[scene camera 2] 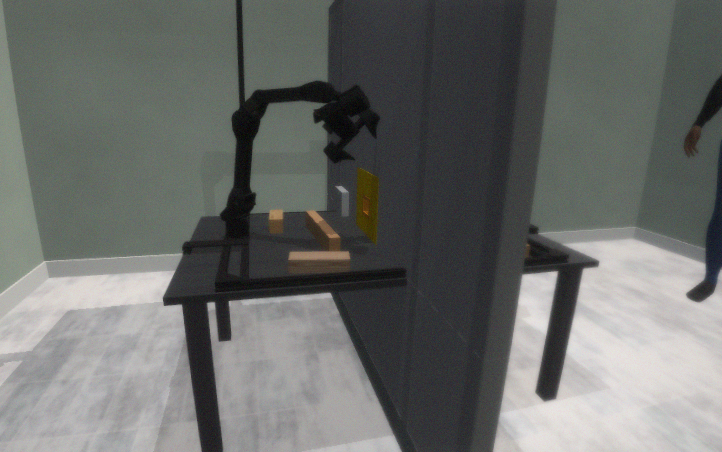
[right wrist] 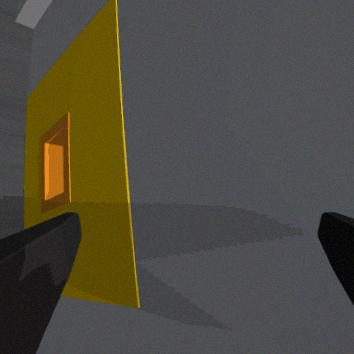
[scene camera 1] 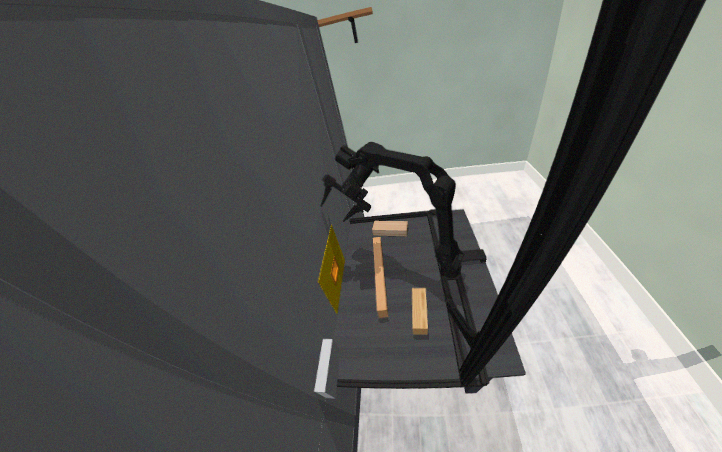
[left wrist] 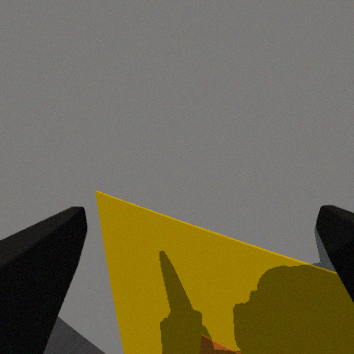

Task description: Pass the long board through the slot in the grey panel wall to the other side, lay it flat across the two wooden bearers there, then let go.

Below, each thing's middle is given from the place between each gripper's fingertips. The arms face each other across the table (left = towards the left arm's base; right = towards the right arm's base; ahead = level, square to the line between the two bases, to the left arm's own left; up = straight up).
Right now my left hand is 15 cm above the orange-framed slot (right wrist: 54,153), 5 cm to the left of it and 3 cm past it.
I see my right gripper 200 mm above the orange-framed slot, 80 mm past it and 60 mm to the right of it.
